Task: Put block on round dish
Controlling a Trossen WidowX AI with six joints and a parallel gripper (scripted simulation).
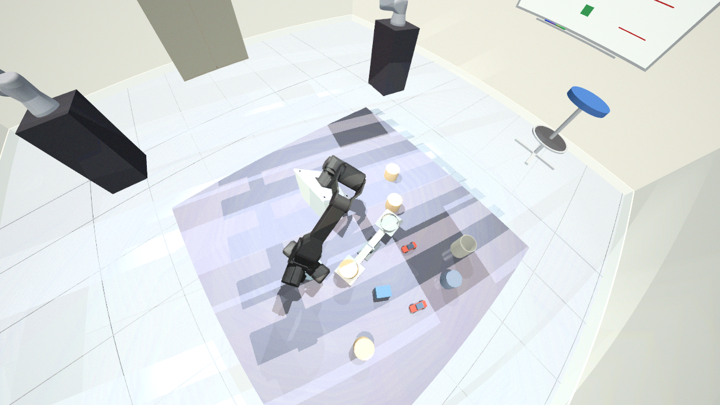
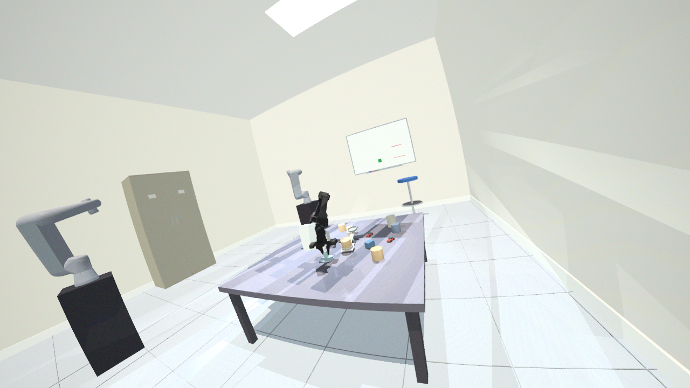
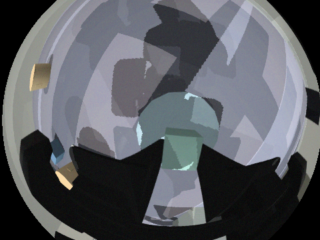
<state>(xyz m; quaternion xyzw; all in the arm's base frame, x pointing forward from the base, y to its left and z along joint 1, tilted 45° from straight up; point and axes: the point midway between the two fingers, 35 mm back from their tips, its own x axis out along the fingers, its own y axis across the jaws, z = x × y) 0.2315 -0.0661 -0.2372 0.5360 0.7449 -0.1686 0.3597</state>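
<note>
My gripper tip is 3 cm above the round dish. From my gripper tip the other things lie so: blue block: 24 cm ahead, 20 cm to the left, 1 cm below; then balance: 6 cm ahead, 26 cm to the left, 1 cm above; then blue cylinder: 35 cm ahead, 46 cm to the left, 1 cm above.
</note>
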